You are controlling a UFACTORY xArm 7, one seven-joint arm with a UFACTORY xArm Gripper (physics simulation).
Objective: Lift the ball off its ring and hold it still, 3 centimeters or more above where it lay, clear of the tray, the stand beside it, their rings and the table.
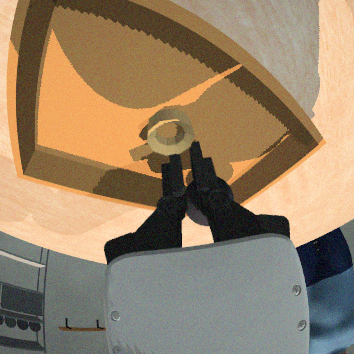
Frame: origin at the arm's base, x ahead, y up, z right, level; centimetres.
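Where they show: gripper, fingertip midpoint: [184, 155].
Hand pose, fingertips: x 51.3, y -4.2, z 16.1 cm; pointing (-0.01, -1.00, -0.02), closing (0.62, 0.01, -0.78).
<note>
After its pixels a point has its place.
The dark ball [199, 215] @[x 53.7, y -0.3, z 17.4 cm] shows partly behind the fingers, mostly behind the right-hand one, near the tray's near corner. It is not between the fingertips, and what it rests on is hidden. My gripper [184, 155] @[x 51.3, y -4.2, z 16.1 cm] is shut, with a narrow gap and no ball between its tips. The fingertips appear just below a pale ring [170, 150] @[x 49.4, y -3.2, z 15.7 cm] in the orange-brown tray [62, 185] @[x 44.4, y -1.7, z 22.0 cm]. The ring's middle shows no ball. The stand beside the tray cannot be made out.
The tray's raised walls surround the ring and curve along the top and right. The pale wooden table [65, 207] @[x 46.5, y -4.5, z 31.2 cm] extends around the tray. A grey patch [290, 55] @[x 50.1, y -4.5, z 5.7 cm] lies at the upper right. Dark and blue shapes stand beyond the table edge at lower right.
</note>
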